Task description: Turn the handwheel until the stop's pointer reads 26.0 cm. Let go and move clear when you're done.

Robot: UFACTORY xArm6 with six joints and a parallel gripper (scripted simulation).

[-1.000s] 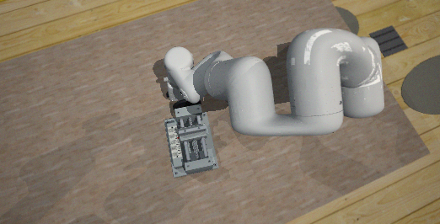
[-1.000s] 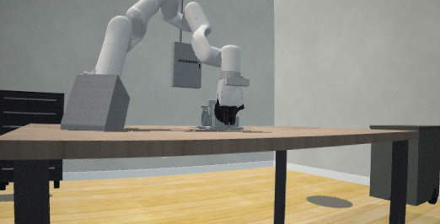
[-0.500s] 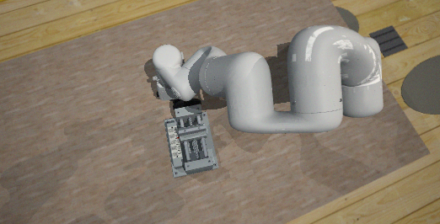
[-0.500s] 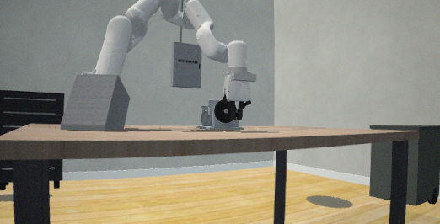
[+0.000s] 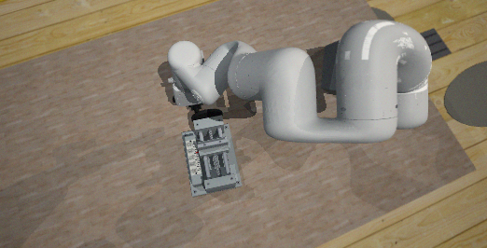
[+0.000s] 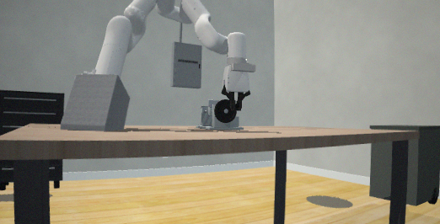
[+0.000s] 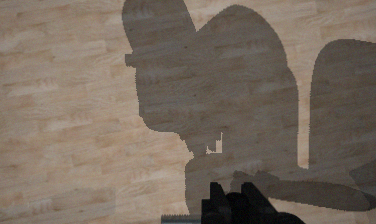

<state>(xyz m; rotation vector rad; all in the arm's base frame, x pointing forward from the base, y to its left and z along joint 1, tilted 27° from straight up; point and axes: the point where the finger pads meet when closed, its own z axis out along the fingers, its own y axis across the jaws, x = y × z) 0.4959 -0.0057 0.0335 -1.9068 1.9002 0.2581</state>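
Now: hand 20 mm to the right of the handwheel, 10 mm past it and 10 mm above it. Round my hand: stop carriage: 140 mm to the left, 20 mm behind, 10 mm below.
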